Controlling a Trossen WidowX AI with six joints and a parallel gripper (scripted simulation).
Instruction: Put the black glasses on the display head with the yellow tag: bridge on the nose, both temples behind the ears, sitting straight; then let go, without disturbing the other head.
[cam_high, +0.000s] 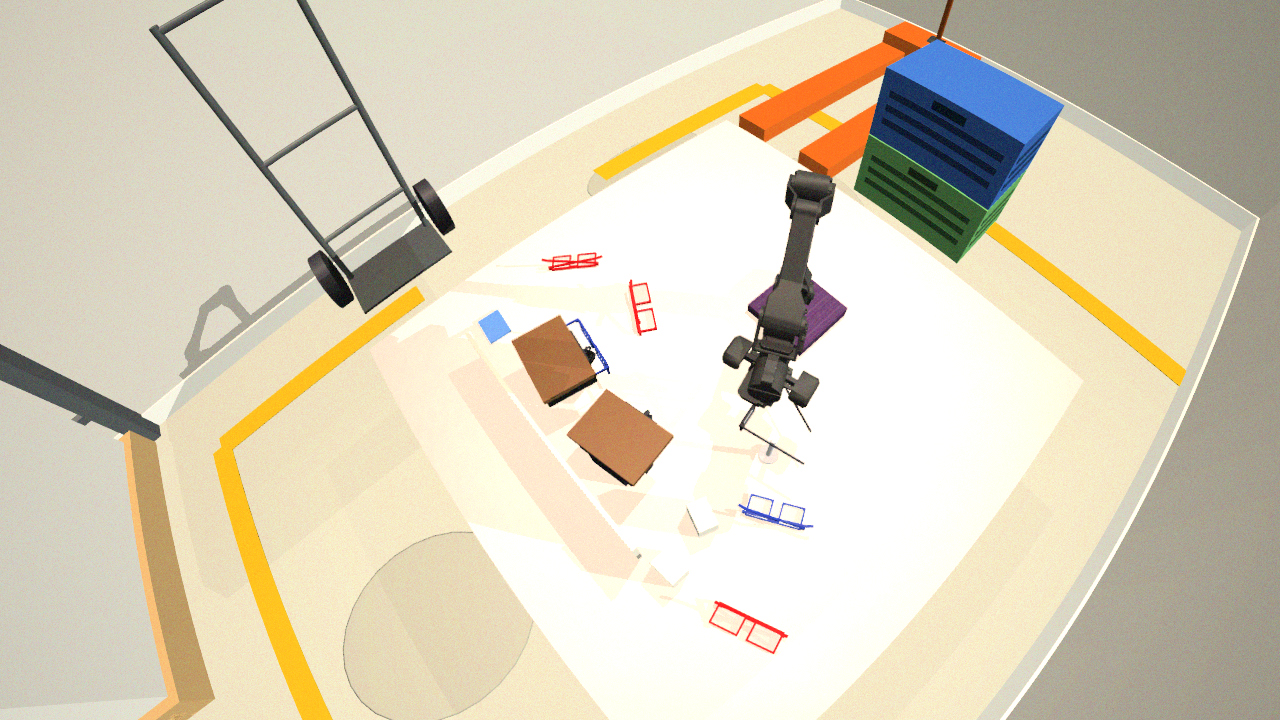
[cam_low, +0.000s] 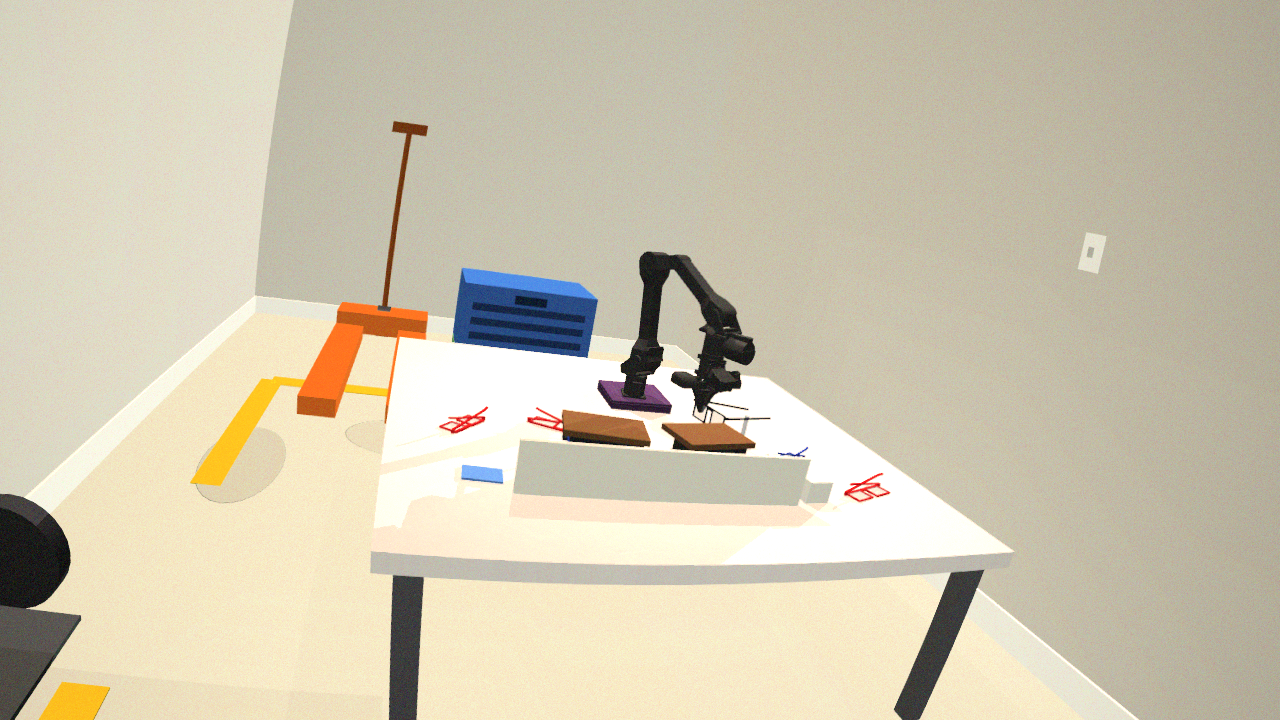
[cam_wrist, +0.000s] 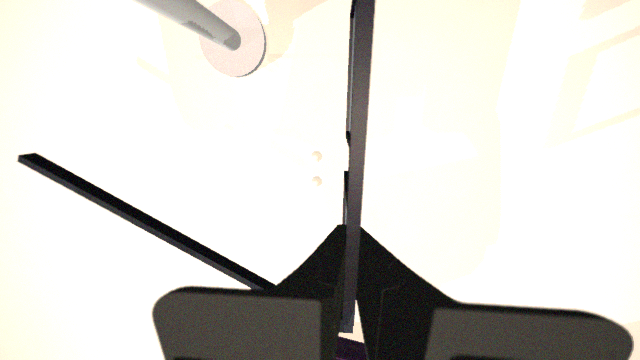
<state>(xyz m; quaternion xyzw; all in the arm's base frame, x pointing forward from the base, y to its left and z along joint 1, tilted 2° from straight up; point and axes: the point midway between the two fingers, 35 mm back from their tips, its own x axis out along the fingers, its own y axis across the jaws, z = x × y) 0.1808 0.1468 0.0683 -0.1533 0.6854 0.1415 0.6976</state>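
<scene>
Right now my gripper tip is 6 cm short of the grey peg, 10 cm to the right of it and 3 cm above it. Round my gripper tip: low panel: 43 cm ahead, 15 cm to the right; then blue tag: 43 cm ahead, 51 cm to the right, 6 cm below.
</scene>
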